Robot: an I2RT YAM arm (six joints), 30 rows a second.
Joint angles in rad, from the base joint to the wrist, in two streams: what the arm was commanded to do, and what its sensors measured. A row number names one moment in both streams.
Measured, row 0:
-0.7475 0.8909 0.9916 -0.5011 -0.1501 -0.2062
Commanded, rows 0 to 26:
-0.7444 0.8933 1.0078 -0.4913 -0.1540 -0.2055
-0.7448 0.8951 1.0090 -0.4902 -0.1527 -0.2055
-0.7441 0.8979 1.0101 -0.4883 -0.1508 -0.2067
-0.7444 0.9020 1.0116 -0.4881 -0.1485 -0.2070
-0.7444 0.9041 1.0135 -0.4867 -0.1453 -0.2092
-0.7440 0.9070 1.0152 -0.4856 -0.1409 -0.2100
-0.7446 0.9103 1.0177 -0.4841 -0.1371 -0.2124
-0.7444 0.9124 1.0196 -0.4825 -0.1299 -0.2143
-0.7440 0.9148 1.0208 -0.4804 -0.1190 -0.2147
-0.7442 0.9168 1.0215 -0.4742 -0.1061 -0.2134
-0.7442 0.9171 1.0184 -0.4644 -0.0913 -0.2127
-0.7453 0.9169 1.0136 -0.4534 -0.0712 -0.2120
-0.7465 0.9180 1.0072 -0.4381 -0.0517 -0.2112
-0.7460 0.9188 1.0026 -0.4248 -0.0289 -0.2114
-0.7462 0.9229 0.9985 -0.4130 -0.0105 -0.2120
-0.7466 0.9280 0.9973 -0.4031 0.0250 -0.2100
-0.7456 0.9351 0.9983 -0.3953 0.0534 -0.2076
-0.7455 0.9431 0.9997 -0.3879 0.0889 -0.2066
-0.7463 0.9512 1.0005 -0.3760 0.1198 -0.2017
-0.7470 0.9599 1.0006 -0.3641 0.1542 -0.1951
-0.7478 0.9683 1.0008 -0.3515 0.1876 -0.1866
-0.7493 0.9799 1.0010 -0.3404 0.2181 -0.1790
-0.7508 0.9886 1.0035 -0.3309 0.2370 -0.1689
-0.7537 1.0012 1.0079 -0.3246 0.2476 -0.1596
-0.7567 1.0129 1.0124 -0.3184 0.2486 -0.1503
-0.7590 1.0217 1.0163 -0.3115 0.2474 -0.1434
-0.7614 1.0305 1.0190 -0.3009 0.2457 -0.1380
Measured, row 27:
-0.7513 1.0042 0.9920 -0.3965 0.1703 -0.1806
